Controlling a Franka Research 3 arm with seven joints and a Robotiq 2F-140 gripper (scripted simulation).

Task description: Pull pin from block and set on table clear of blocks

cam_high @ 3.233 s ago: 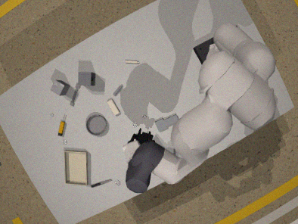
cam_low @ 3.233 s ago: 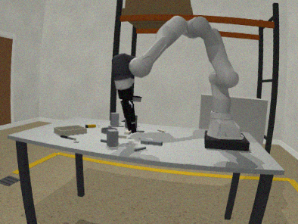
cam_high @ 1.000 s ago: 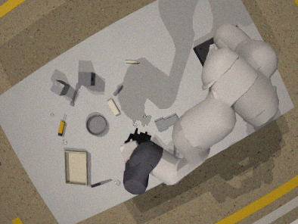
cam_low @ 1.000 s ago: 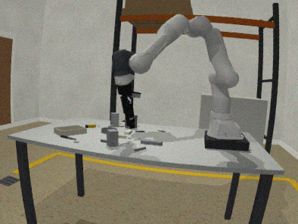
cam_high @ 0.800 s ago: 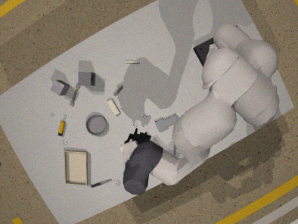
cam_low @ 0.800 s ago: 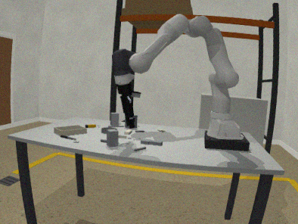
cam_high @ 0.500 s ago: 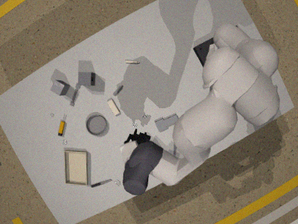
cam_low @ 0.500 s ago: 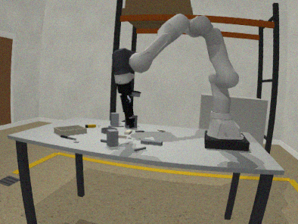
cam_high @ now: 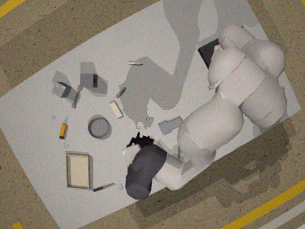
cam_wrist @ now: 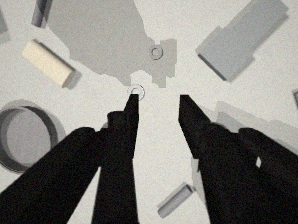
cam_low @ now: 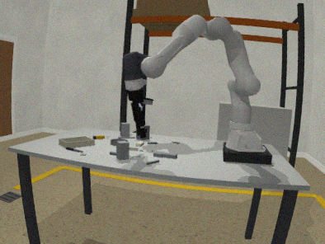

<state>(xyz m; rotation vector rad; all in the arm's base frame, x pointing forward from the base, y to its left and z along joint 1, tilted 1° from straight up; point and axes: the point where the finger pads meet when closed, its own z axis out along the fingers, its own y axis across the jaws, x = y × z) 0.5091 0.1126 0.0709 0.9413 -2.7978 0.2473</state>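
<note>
My hand is 1 cm short of the cream pin, 11 cm to the right of it and 7 cm above it. Round my hand: cream cylinder 6 cm ahead, 17 cm to the right, 11 cm below; short grey pin 10 cm ahead, 10 cm to the left, 11 cm below; grey block 4 cm ahead, 14 cm to the left, 7 cm below.
</note>
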